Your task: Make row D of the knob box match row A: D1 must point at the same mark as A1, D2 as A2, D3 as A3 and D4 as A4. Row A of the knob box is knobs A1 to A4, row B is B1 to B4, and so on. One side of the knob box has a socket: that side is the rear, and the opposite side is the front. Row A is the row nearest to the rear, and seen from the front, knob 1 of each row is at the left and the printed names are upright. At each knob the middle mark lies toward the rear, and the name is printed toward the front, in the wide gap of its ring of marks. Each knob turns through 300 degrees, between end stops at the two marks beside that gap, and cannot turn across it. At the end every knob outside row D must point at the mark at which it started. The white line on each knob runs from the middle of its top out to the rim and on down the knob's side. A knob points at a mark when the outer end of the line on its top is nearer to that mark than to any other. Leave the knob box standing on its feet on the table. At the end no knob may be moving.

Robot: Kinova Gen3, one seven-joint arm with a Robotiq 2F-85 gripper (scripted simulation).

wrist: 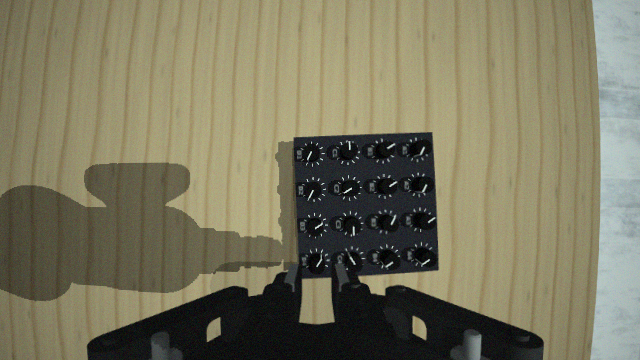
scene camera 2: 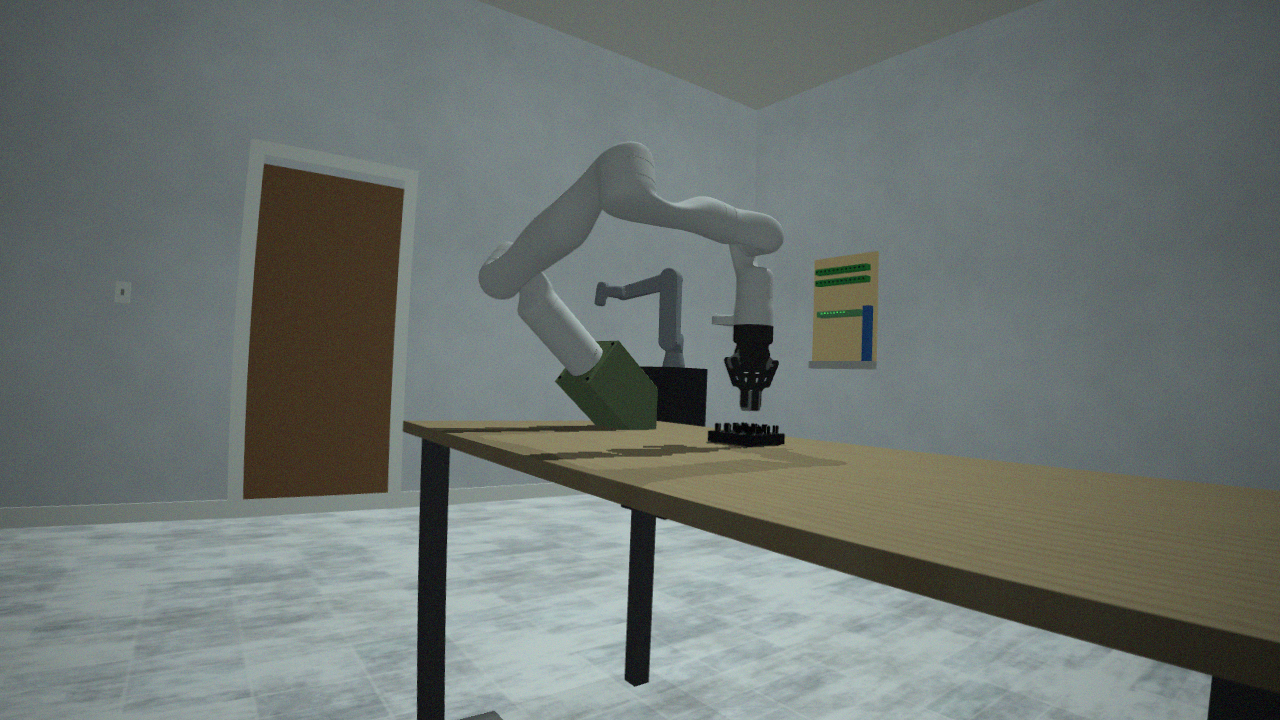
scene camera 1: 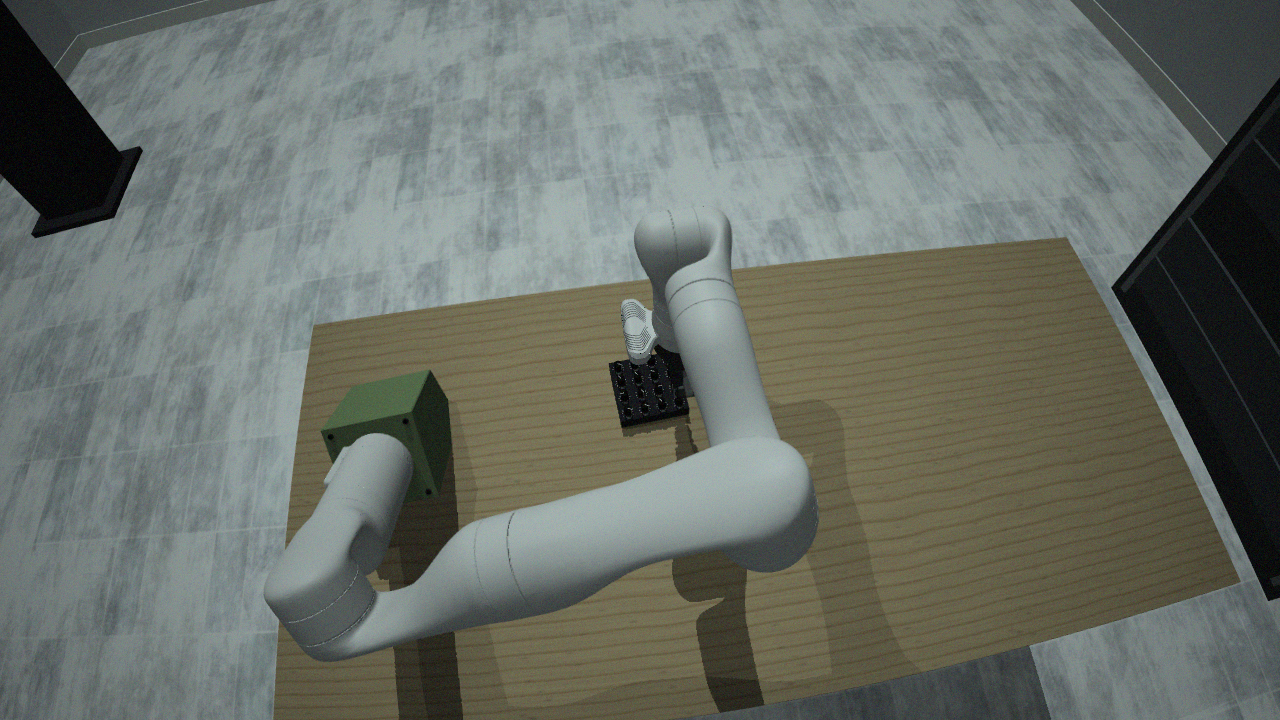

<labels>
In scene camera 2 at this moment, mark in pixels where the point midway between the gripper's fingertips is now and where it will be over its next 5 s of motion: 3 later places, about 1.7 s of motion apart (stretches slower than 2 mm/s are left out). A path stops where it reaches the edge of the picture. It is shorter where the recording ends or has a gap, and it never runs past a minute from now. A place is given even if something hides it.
My gripper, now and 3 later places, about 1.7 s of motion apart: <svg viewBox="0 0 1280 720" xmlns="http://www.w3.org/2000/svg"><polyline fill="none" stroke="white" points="750,410 750,402 750,416 749,430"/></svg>
</labels>
